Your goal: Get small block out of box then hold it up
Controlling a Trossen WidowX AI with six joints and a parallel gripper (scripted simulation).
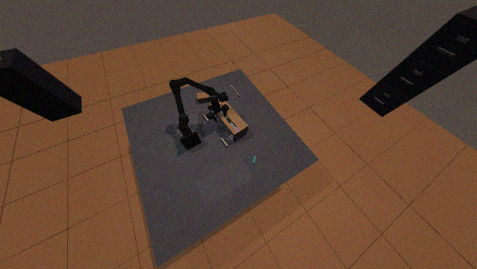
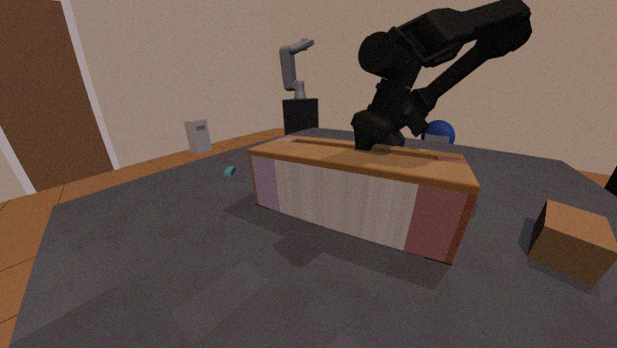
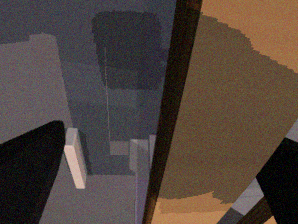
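Now: the long box 30 mm ahead of my gripper tip and 40 mm below it. From my gripper tip the other things lie so: small teal piece 90 mm ahead, 410 mm to the right, 90 mm below.
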